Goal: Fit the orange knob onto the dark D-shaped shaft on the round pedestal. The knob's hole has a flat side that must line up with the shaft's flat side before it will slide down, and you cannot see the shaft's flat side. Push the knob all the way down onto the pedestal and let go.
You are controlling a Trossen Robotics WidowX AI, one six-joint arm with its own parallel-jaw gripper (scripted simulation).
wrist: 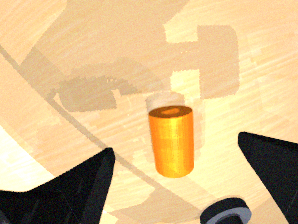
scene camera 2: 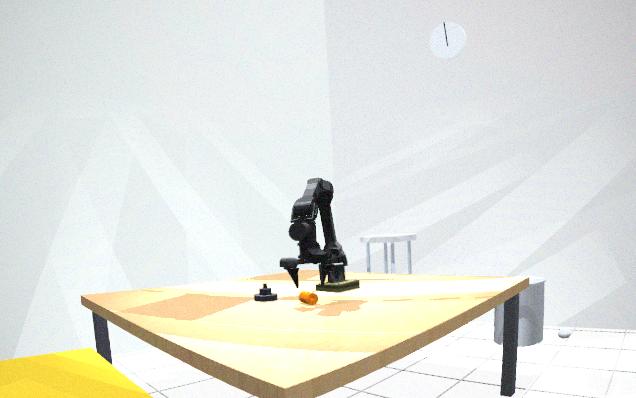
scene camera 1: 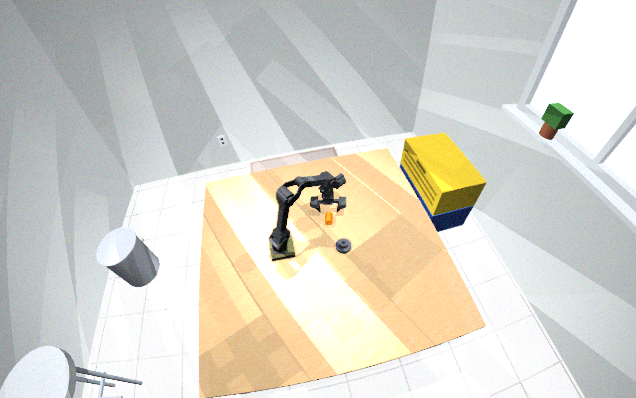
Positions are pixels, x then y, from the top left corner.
Scene:
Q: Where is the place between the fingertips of my gripper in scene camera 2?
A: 310, 287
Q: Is my gripper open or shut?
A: Open.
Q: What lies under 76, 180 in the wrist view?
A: My gripper.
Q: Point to an orange knob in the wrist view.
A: At 171, 128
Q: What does my gripper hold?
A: Nothing.

